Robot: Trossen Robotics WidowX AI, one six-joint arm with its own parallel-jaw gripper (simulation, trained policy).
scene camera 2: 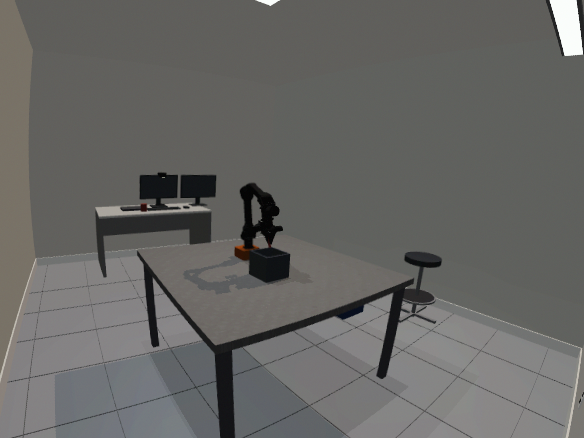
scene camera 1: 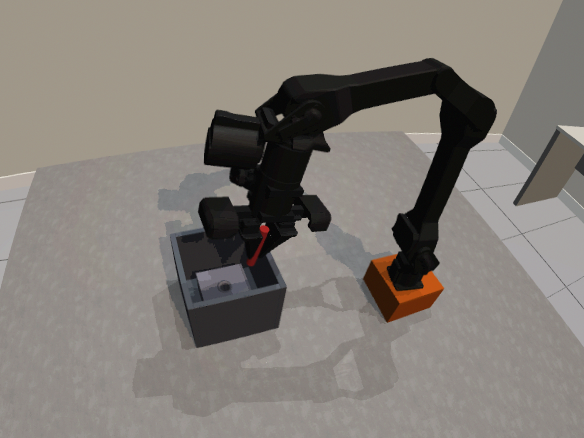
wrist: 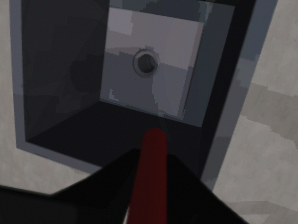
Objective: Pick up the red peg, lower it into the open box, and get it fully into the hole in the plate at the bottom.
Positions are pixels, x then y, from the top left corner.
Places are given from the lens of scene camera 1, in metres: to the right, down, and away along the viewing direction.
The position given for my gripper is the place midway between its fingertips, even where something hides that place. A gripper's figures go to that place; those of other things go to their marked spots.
my gripper (scene camera 1: 253, 256): -0.06, 0.06, 0.55
dark box (scene camera 1: 217, 320): -0.12, 0.16, 0.55
